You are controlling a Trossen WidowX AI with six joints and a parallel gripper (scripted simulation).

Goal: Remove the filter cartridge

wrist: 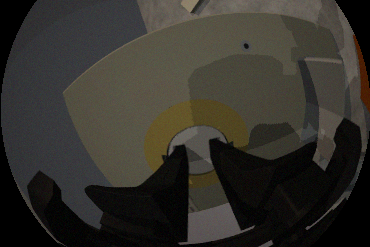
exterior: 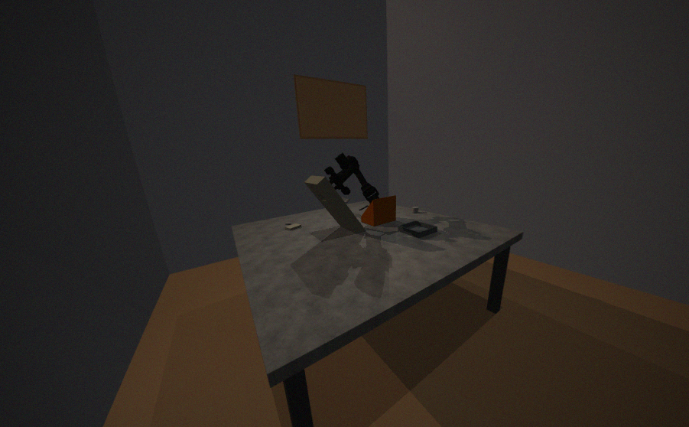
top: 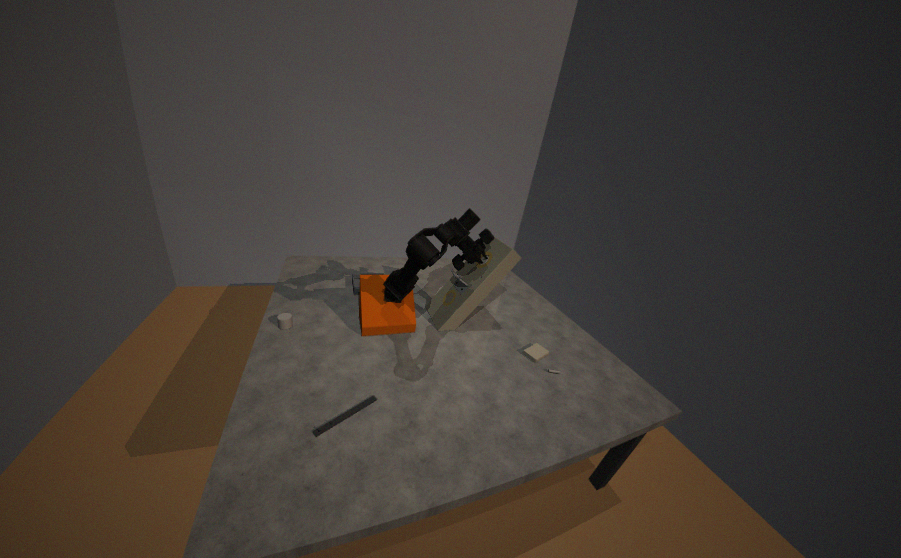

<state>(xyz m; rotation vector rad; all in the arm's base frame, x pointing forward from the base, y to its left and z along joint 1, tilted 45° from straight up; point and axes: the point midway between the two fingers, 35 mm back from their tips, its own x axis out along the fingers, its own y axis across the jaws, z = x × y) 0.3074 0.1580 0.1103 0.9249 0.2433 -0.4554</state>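
My gripper tip is 10 mm short of the round filter cartridge and 10 mm above it. From my gripper tip the other things lie so: pale pad: 260 mm to the right, 250 mm below, 170 mm ahead; service panel: 80 mm below, 40 mm behind; narrow pale ledge: 90 mm below, 90 mm behind, 10 mm to the right.
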